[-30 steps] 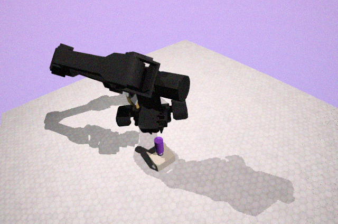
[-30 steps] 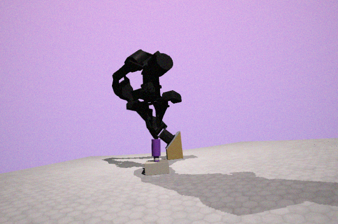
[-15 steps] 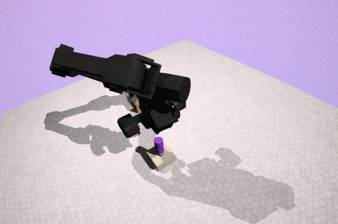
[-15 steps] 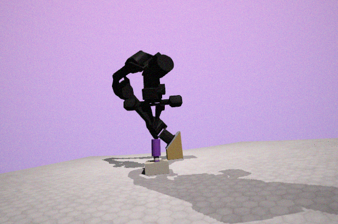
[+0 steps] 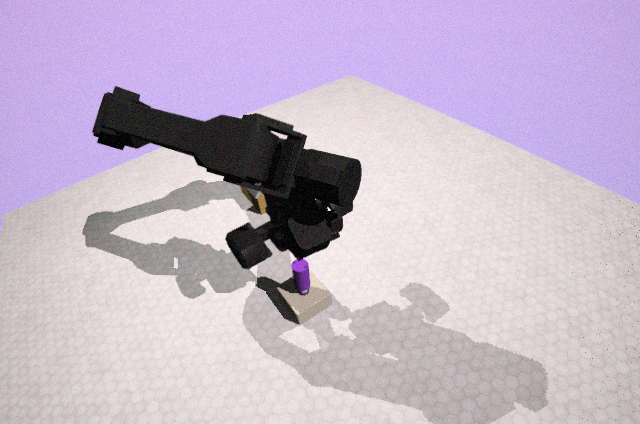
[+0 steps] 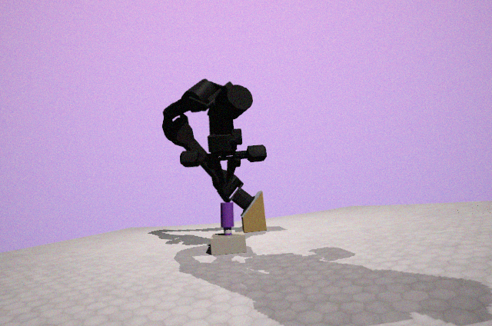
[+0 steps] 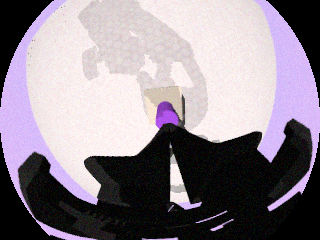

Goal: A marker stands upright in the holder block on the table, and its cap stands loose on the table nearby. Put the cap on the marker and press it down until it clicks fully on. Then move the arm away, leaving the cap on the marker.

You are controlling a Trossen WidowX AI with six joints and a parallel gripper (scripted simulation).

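Right now the marker cap is 40 mm below my gripper tip. From my gripper tip the other things lie so: holder block 100 mm below.
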